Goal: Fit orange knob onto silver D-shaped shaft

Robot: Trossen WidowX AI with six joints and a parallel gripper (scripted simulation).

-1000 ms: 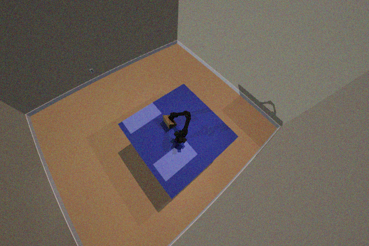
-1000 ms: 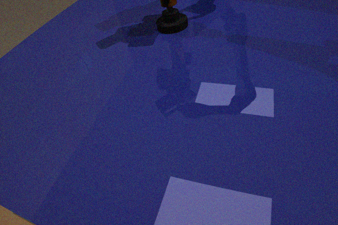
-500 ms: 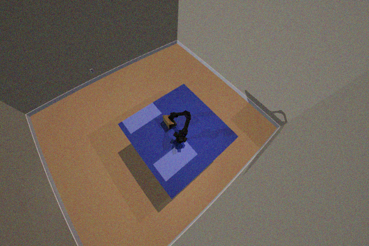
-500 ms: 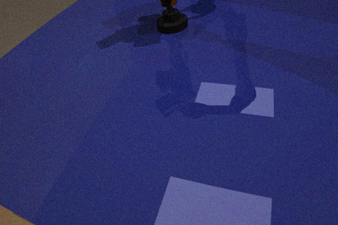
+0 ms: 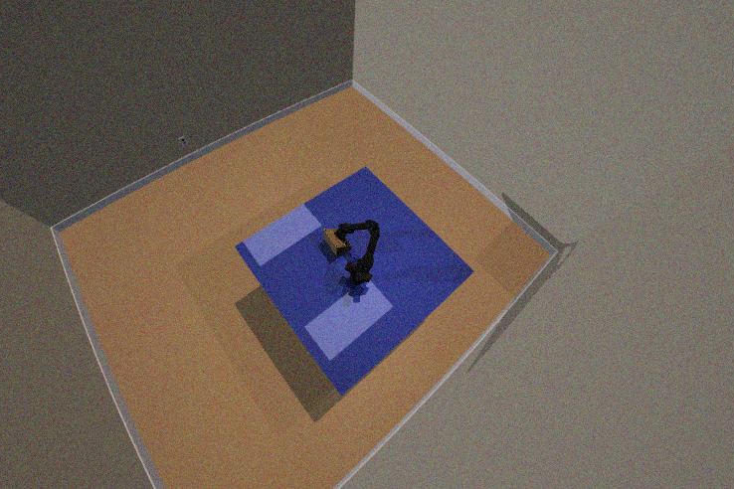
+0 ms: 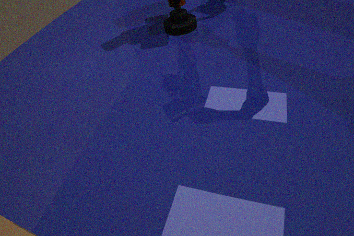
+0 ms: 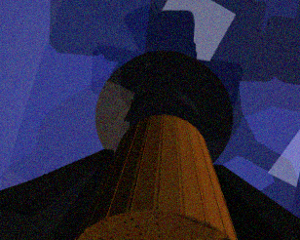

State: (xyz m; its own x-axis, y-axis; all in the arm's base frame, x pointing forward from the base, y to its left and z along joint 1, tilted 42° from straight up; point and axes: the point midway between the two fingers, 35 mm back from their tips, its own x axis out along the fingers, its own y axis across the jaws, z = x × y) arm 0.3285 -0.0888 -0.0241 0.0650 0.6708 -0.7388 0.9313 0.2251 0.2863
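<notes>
Now: the orange knob 4 cm above my gripper tip. Round my gripper tip: round pedestal (4 cm below).
</notes>
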